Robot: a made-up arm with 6 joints. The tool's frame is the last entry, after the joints. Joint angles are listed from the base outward.
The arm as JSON. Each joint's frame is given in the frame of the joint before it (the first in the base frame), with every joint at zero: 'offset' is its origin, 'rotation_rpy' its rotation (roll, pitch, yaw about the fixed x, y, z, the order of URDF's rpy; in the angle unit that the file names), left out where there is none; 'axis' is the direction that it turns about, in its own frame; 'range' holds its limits. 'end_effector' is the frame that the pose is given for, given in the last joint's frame.
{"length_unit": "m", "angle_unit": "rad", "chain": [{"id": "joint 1", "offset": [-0.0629, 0.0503, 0.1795], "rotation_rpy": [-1.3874, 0.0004, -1.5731], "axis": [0.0, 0.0, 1.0], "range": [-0.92, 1.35]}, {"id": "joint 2", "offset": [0.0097, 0.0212, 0.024], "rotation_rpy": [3.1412, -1.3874, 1.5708], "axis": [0.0, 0.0, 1.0], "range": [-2.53, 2.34]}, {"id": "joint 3", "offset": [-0.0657, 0.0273, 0.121], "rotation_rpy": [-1.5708, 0.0, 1.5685], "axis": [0.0, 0.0, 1.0], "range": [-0.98, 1.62]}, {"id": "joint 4", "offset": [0.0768, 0.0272, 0.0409], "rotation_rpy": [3.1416, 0.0, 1.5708], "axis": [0.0, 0.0, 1.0], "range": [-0.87, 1.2]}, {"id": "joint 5", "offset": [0.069, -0.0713, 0.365], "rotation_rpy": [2.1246, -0.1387, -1.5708], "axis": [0.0, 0.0, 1.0], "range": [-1.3, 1.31]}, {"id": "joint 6", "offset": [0.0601, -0.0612, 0.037], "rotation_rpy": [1.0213, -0.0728, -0.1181], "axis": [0.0, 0.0, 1.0], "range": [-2.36, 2.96]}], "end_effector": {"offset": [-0.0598, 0.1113, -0.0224], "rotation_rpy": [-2.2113, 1.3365, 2.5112]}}
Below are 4 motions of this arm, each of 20 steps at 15 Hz.
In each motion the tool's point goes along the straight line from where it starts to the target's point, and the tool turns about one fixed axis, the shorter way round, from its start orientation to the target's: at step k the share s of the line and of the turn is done. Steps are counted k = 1, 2, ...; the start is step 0. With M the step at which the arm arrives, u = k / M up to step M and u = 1 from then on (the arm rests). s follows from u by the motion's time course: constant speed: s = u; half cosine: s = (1 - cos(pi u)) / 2; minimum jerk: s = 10 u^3 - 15 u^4 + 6 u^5.
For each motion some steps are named. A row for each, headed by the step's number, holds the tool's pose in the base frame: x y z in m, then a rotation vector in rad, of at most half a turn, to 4 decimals.
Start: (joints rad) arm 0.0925 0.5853 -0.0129 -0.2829 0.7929 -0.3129
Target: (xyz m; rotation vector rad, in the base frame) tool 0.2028 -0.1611 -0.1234 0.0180 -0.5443 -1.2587
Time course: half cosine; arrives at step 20
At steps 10, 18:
10: 0.1708 -0.1298 -0.0779 -0.1242 -0.2146 -1.3570
18: 0.2012 -0.1596 -0.1212 0.0110 -0.5284 -1.2641

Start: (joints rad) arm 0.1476 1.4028 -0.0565 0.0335 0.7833 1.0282
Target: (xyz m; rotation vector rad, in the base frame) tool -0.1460 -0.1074 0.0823 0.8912 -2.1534 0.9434
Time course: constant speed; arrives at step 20
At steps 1, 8, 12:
1: -0.0608 -0.1504 0.1201 -0.8600 1.5943 -1.7951
8: -0.0922 -0.1346 0.1061 -1.0505 2.1745 -1.7775
12: -0.1101 -0.1255 0.0982 1.0719 -2.3407 1.5910

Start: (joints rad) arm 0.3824 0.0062 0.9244 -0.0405 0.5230 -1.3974
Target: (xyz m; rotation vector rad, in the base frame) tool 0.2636 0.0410 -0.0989 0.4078 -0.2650 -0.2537
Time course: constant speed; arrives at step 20
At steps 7, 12, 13, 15, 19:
7: 0.2516 0.1345 -0.0721 0.5131 -0.1986 -0.3220
12: 0.2562 0.0986 -0.0824 0.4727 -0.2243 -0.2958
13: 0.2571 0.0914 -0.0845 0.4646 -0.2294 -0.2905
15: 0.2590 0.0770 -0.0886 0.4484 -0.2396 -0.2800
19: 0.2627 0.0482 -0.0968 0.4159 -0.2599 -0.2590

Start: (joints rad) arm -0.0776 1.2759 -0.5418 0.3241 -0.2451 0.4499
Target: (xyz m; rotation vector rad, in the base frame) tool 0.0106 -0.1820 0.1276 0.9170 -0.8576 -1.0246
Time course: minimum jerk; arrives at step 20
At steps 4, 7, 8, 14, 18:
4: -0.0406 -0.2053 0.0733 0.4445 -0.3801 -1.2239
7: -0.0310 -0.2009 0.0835 0.5348 -0.4709 -1.1940
8: -0.0265 -0.1989 0.0883 0.5765 -0.5130 -1.1789
14: 0.0017 -0.1860 0.1182 0.8367 -0.7760 -1.0663
18: 0.0101 -0.1822 0.1271 0.9128 -0.8533 -1.0269

